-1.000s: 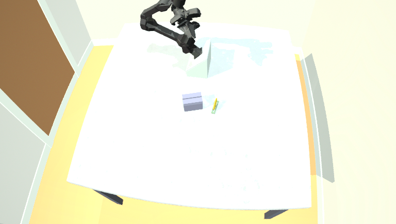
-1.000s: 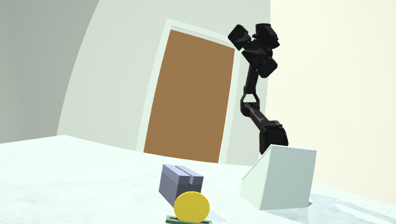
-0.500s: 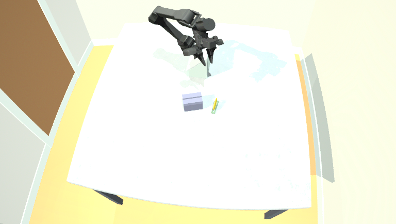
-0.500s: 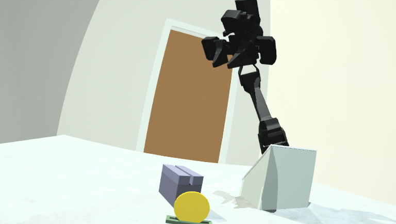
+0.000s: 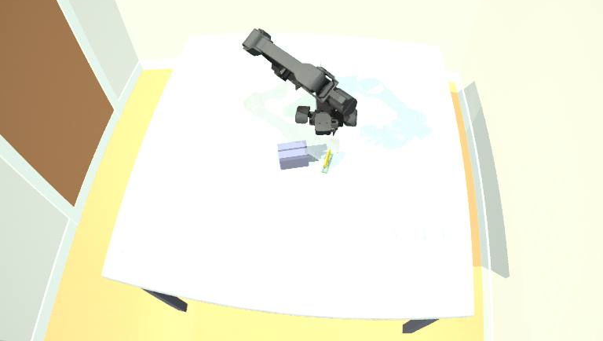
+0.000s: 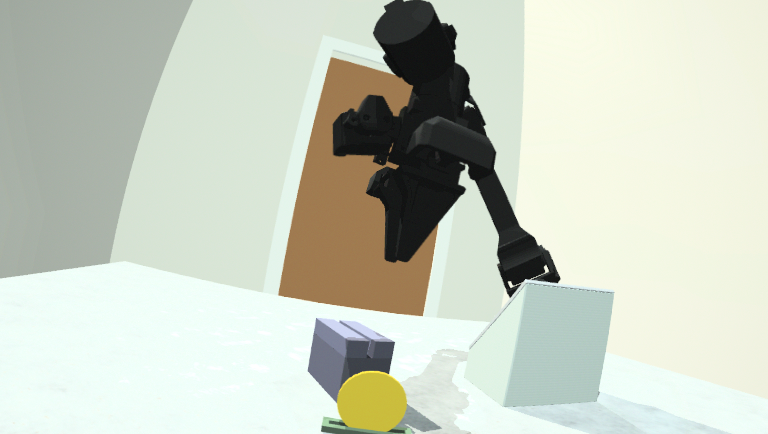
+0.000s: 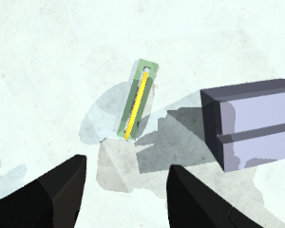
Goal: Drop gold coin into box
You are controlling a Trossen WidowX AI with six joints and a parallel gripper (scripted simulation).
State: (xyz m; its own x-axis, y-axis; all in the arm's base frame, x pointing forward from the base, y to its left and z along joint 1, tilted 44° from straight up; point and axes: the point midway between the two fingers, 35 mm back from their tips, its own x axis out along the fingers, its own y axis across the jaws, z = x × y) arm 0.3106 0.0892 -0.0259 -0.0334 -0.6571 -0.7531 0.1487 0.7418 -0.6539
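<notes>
Now: the coin 14 cm below my gripper tip.
</notes>
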